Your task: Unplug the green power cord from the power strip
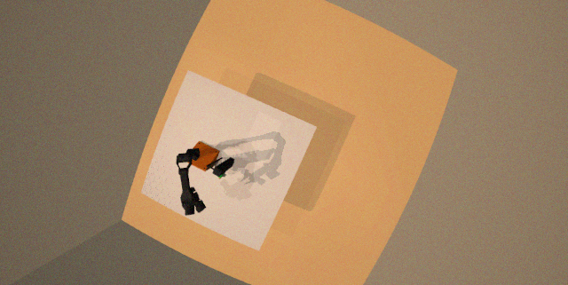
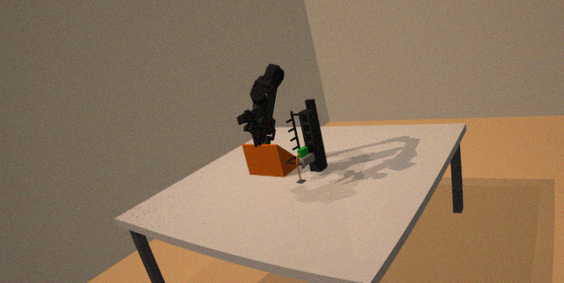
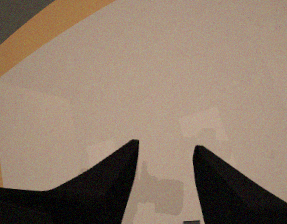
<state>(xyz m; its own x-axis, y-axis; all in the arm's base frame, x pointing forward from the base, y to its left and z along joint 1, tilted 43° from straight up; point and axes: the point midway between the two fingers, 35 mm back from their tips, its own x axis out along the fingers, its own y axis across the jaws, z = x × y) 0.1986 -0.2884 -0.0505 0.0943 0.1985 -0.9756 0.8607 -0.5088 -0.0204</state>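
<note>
Now: the green plug 23 cm to the left of my gripper tip, 10 cm below it and 6 cm ahead of it.
</note>
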